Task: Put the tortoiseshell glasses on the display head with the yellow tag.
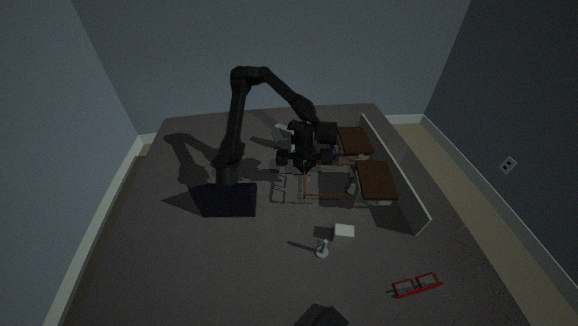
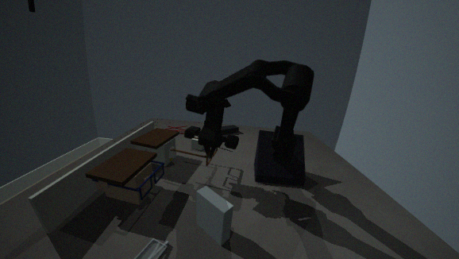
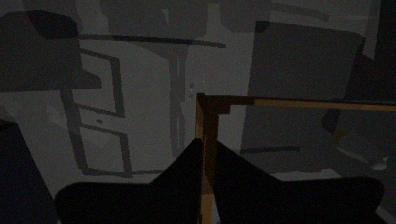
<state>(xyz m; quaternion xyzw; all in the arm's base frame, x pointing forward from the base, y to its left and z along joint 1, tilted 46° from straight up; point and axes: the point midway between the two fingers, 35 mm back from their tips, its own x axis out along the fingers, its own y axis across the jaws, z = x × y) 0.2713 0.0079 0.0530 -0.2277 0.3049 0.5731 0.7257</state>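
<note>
Right now the white head is 210 mm ahead of my gripper tip, 80 mm to the right of it and 20 mm below it. Round my gripper tip: white upright box: 40 mm behind, 240 mm to the left, 20 mm below; tan head: 210 mm ahead, 140 mm to the left, 20 mm below; small white cube: 90 mm ahead, 230 mm to the right, 50 mm below.
</note>
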